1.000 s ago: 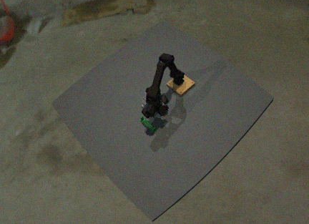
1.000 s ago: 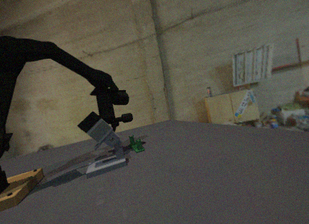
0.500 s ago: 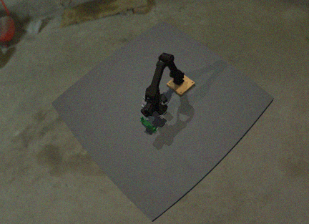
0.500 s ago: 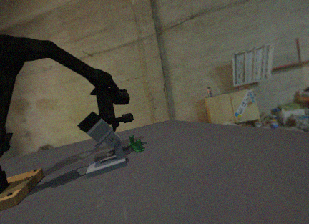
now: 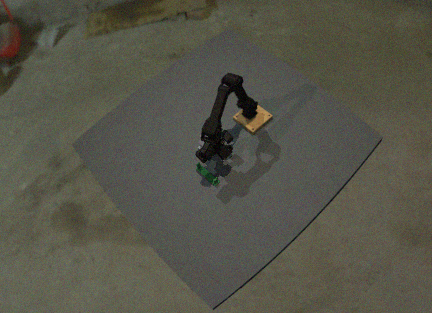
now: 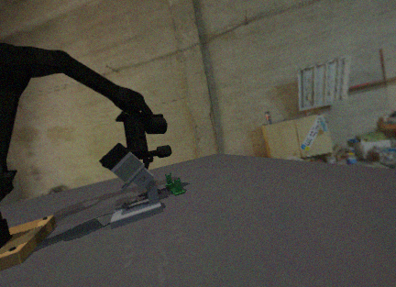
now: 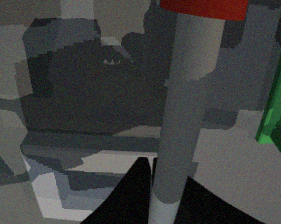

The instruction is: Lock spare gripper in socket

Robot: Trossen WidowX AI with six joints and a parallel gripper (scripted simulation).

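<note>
Now: the mount 60 mm to the right of my gripper tip and 20 mm behind it. Also, from my gripper tip: spare gripper 70 mm above, 60 mm to the right, 30 mm behind.
</note>
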